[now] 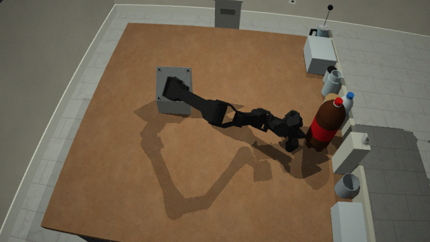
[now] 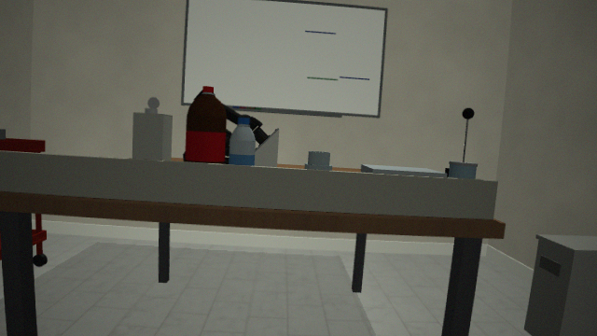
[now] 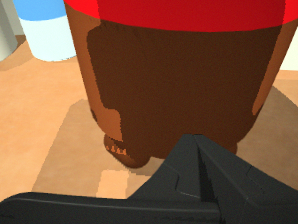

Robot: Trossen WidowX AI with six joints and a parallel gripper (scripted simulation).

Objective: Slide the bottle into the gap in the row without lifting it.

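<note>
Now: hand 90 mm below the cola bottle, 90 mm short of it and 10 mm to the right of it. From my hand the other things lie so: grey cup: 210 mm to the right, 200 mm ahead, 40 mm below; then blue-capped water bottle: 190 mm ahead, 130 mm to the left, 50 mm above; then cork-lidded jar: 230 mm to the left, 170 mm ahead, 20 mm below.
</note>
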